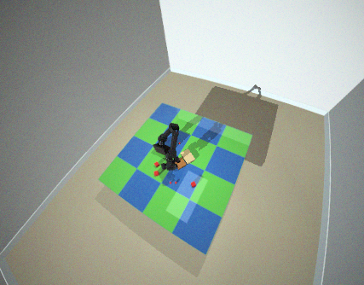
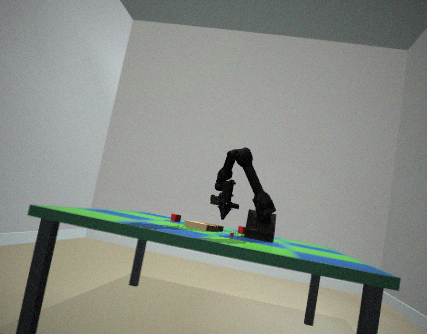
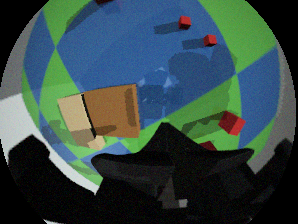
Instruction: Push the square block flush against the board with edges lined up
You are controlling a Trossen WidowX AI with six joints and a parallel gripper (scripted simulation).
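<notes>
Right now my gripper tip is 40 mm short of the brown square block, 80 mm to the right of it and 50 mm above it. The rest, counted from my gripper tip: pale tan board 60 mm ahead, 200 mm to the left, 50 mm below.
</notes>
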